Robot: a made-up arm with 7 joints.
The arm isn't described. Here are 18 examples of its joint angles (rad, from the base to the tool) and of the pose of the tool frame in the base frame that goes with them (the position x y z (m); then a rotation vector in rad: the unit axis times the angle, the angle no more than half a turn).
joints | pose
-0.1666 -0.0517 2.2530 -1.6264 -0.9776 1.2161 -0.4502 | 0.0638 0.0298 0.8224 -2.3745 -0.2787 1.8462
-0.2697 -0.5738 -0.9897 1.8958 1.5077 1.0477 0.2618 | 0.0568 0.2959 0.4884 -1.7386 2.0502 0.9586
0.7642 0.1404 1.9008 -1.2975 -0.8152 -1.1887 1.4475 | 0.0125 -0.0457 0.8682 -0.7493 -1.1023 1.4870
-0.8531 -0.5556 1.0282 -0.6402 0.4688 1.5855 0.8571 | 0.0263 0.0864 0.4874 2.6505 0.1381 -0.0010
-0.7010 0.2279 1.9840 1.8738 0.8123 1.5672 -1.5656 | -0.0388 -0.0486 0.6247 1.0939 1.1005 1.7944
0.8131 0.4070 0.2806 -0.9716 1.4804 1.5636 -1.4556 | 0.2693 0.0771 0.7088 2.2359 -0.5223 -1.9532
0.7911 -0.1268 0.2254 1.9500 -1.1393 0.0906 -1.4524 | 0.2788 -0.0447 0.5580 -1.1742 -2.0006 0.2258
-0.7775 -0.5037 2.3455 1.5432 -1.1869 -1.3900 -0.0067 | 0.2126 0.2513 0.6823 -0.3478 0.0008 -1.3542
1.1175 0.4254 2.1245 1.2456 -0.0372 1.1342 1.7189 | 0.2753 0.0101 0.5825 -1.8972 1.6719 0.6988
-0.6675 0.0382 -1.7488 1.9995 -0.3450 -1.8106 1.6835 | -0.0274 0.0483 0.3639 1.2681 1.7154 -0.2014
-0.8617 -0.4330 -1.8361 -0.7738 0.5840 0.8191 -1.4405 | 0.2168 0.2425 0.6519 2.0290 -0.3956 -1.5727
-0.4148 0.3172 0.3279 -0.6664 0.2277 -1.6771 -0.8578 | -0.0497 -0.0316 0.5218 1.4259 0.2167 1.6263
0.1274 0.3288 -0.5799 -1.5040 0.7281 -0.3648 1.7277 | -0.0881 0.2248 0.4058 0.2616 -1.1339 -2.0126
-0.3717 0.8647 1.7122 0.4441 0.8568 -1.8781 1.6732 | -0.1521 0.0710 0.6104 -1.7771 -2.1726 -0.4763
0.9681 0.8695 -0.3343 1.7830 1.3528 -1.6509 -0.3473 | 0.0557 0.0970 0.7057 2.3021 -0.1731 -0.2869
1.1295 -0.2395 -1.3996 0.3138 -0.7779 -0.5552 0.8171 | 0.1288 0.2561 0.5152 -2.9583 0.5602 -0.6779
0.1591 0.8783 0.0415 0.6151 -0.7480 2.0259 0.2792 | 0.0447 0.0965 0.6020 -1.5070 -0.3214 -0.0631
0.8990 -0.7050 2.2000 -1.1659 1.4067 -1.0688 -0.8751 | 0.0218 0.0062 0.4722 0.9759 -0.5159 1.7774
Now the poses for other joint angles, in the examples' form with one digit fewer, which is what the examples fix.
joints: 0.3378 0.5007 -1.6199 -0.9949 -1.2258 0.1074 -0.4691
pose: 0.077 0.237 0.492 1.523 -1.796 1.334
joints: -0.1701 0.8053 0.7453 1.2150 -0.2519 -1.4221 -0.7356
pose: 0.004 0.066 0.746 1.969 -0.037 -0.079
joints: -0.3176 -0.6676 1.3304 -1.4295 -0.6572 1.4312 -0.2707
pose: 0.030 -0.067 0.680 -1.587 -0.501 1.213
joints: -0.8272 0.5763 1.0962 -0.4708 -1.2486 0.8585 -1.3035
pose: -0.093 0.002 0.707 -1.269 0.746 -0.006
